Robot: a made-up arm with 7 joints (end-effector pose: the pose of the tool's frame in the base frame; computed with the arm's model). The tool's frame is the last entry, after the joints.
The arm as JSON. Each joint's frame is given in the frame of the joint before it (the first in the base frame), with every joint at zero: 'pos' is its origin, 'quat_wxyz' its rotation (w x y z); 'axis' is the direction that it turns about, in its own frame. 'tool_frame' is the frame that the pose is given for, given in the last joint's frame.
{
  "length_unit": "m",
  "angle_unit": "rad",
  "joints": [
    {
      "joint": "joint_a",
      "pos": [
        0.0,
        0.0,
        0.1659
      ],
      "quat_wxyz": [
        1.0,
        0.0,
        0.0,
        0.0
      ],
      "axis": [
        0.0,
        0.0,
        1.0
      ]
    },
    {
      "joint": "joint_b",
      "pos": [
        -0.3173,
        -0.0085,
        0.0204
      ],
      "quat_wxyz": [
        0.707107,
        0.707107,
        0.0,
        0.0
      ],
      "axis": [
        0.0,
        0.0,
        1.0
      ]
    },
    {
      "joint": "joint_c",
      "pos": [
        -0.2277,
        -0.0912,
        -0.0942
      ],
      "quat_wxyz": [
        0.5,
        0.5,
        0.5,
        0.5
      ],
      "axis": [
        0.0,
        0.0,
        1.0
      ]
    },
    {
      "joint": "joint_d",
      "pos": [
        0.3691,
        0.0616,
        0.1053
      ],
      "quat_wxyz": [
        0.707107,
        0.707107,
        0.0,
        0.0
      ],
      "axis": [
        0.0,
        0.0,
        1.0
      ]
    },
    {
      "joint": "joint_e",
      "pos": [
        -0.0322,
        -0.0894,
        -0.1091
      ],
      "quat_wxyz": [
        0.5,
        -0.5,
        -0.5,
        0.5
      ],
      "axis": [
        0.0,
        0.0,
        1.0
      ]
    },
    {
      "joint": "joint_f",
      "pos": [
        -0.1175,
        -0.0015,
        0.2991
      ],
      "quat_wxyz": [
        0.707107,
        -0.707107,
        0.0,
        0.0
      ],
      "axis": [
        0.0,
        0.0,
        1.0
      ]
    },
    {
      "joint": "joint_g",
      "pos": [
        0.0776,
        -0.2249,
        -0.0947
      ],
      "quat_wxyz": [
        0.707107,
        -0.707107,
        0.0,
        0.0
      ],
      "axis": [
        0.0,
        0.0,
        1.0
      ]
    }
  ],
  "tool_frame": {
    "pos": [
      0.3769,
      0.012,
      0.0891
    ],
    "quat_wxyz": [
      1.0,
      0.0,
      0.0,
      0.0
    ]
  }
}
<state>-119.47 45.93 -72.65 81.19 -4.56 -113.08 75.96</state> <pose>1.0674 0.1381 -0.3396 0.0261 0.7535 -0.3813 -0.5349</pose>
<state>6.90 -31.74 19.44 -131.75 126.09 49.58 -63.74</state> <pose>-0.0064 -0.1420 0.1069 0.4211 -0.4894 0.0810 0.7593</pose>
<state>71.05 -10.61 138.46 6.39 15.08 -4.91 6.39</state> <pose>-0.3402 -0.1454 0.1301 0.2871 0.6779 0.6529 0.1780</pose>
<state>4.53 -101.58 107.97 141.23 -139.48 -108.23 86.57</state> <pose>-1.2216 -0.5335 0.5925 0.1869 -0.0413 0.8458 -0.4979</pose>
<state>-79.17 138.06 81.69 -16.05 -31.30 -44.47 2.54</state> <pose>0.3927 0.3163 0.3158 0.6099 -0.5757 -0.4711 0.2731</pose>
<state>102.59 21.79 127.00 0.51 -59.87 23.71 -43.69</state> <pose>-0.0042 -0.2222 0.0757 0.0544 0.7613 0.5845 0.2754</pose>
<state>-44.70 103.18 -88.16 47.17 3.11 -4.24 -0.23</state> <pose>-0.2089 0.1151 -0.1269 0.3147 -0.2532 -0.2411 -0.8825</pose>
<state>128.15 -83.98 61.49 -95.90 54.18 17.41 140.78</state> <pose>0.0969 0.1516 -0.1778 0.2428 -0.1040 -0.1477 0.9531</pose>
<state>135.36 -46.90 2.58 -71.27 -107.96 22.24 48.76</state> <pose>0.3700 -0.3971 -0.0615 0.8154 -0.1602 0.1854 -0.5245</pose>
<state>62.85 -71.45 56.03 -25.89 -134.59 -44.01 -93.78</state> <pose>-0.1652 -0.3219 -0.1328 0.8226 -0.0596 0.1890 0.5329</pose>
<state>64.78 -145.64 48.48 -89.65 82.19 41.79 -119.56</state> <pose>-0.2992 -0.6444 0.0999 0.0920 -0.0273 -0.6850 -0.7222</pose>
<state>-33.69 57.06 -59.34 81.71 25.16 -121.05 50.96</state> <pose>-0.0785 0.9578 -0.4427 0.3054 0.8074 0.2166 -0.4560</pose>
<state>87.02 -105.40 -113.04 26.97 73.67 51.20 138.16</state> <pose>0.1405 -0.3228 0.4056 0.7413 0.6402 -0.0860 -0.1822</pose>
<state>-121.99 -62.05 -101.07 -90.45 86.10 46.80 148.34</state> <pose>0.6864 -0.0769 -0.3497 0.7382 -0.4421 0.4089 0.3041</pose>
